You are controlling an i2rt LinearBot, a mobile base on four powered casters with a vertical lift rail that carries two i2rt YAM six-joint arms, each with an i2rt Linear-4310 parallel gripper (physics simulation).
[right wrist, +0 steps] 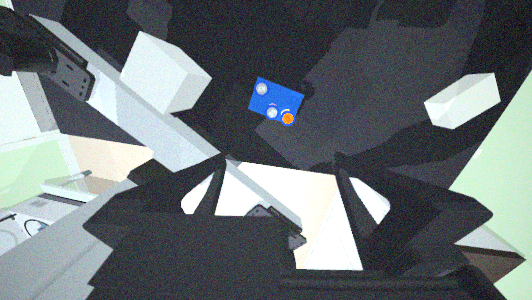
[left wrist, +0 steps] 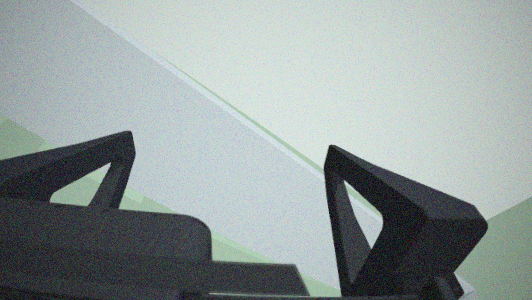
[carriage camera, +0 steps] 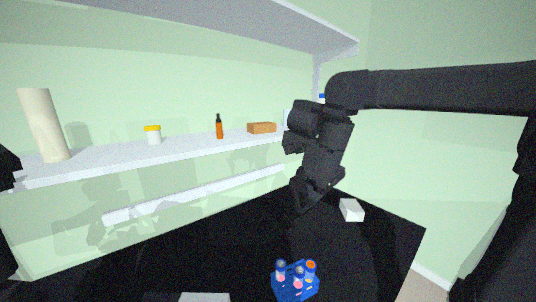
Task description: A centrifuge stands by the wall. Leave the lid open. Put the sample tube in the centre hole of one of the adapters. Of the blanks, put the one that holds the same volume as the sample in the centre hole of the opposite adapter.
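Places are measured from the left arm's base along level axes (x back, y left, z down), in centimetres.
Pixels of known places: left gripper, fingertip midpoint: (left wrist: pixel 230 149); right gripper, fingertip midpoint: (right wrist: pixel 278 158) (carriage camera: pixel 310 203); left arm's base, link origin: (right wrist: pixel 49 57).
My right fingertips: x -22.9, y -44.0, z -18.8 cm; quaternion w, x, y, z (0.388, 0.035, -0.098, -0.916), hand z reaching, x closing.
Note:
Ahead of a thing's pixels: the offset from my right fingertips to its top centre. "pt": to the spot under its first point. Level surfaces: height alone.
A blue rack {dx -1.6, dy +2.1, dz +29.1 cm} (carriage camera: pixel 281 293) (right wrist: pixel 285 95) stands on the black table with three upright tubes in it. One tube {dx -1.3, dy -2.4, dz +23.0 cm} (carriage camera: pixel 310 264) (right wrist: pixel 287 118) has an orange cap. The other tubes, one at the left (carriage camera: pixel 280 263) (right wrist: pixel 261 88) and one nearer the middle (carriage camera: pixel 299 270) (right wrist: pixel 272 112), have grey-white tops and show pink low down. Their volumes are too small to compare. The centrifuge and its adapters cannot be made out. My right gripper (carriage camera: pixel 302 204) (right wrist: pixel 278 158) is open and empty, above the table and apart from the rack. My left gripper (left wrist: pixel 230 149) is open and empty, facing the wall and shelf.
A small white block {dx -37.4, dy -35.5, dz +29.3 cm} (carriage camera: pixel 352 210) (right wrist: pixel 462 102) lies toward the table's right side. A larger white box {dx +12.4, dy +26.5, dz +22.1 cm} (right wrist: pixel 162 75) stands left of the rack. A wall shelf {dz -10.6 cm} (carriage camera: pixel 190 146) holds a beige cylinder {pt dx -2.1, dy +63.2, dz -19.9 cm} (carriage camera: pixel 44 125), a yellow-lidded jar {pt dx -18.1, dy +47.5, dz -13.7 cm} (carriage camera: pixel 153 135), an orange bottle {pt dx -24.4, dy +27.1, dz -13.8 cm} (carriage camera: pixel 219 130) and a brown box {pt dx -34.0, dy +12.1, dz -12.8 cm} (carriage camera: pixel 261 128).

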